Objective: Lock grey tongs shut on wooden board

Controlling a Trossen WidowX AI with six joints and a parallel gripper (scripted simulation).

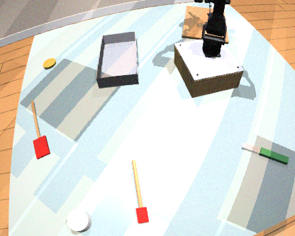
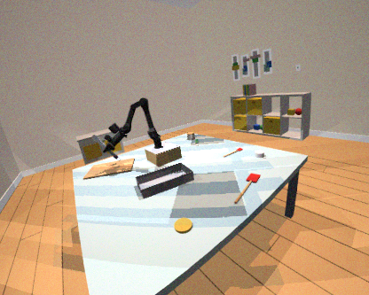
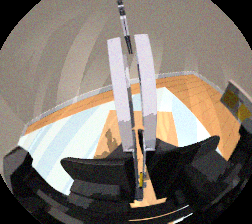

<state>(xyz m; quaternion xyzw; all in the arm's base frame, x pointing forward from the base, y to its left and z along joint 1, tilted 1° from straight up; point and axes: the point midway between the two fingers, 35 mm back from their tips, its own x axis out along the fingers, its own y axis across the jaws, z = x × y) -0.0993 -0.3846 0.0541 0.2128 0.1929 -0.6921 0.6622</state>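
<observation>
Now: the wooden board 14 cm below my gripper tip, 2 cm to the left of it and 1 cm ahead of it. Round my gripper tip: yellow disc 84 cm ahead, 26 cm to the left, 14 cm below; green-handled knife 82 cm to the left, 14 cm below; roasting tin 48 cm ahead, 31 cm to the left, 12 cm below.
</observation>
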